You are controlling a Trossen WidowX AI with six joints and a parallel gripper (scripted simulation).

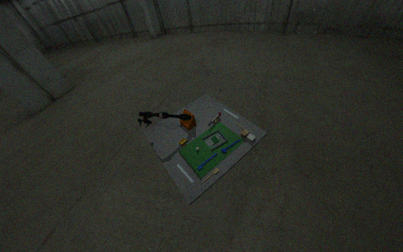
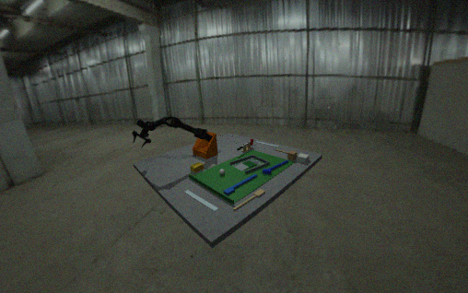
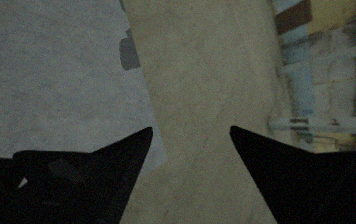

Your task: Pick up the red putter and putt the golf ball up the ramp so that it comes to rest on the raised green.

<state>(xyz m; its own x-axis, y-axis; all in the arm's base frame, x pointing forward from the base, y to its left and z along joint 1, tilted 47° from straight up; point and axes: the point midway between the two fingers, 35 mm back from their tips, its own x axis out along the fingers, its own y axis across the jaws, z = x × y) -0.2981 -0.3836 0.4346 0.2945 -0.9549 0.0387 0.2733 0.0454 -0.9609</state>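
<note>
Right now my gripper tip is 77 cm short of the green mat, 59 cm to the right of it and 20 cm above it. The rest, counted from my gripper tip: white golf ball (69 cm ahead, 42 cm to the left, 18 cm below); then yellow block (48 cm ahead, 33 cm to the left, 18 cm below).
</note>
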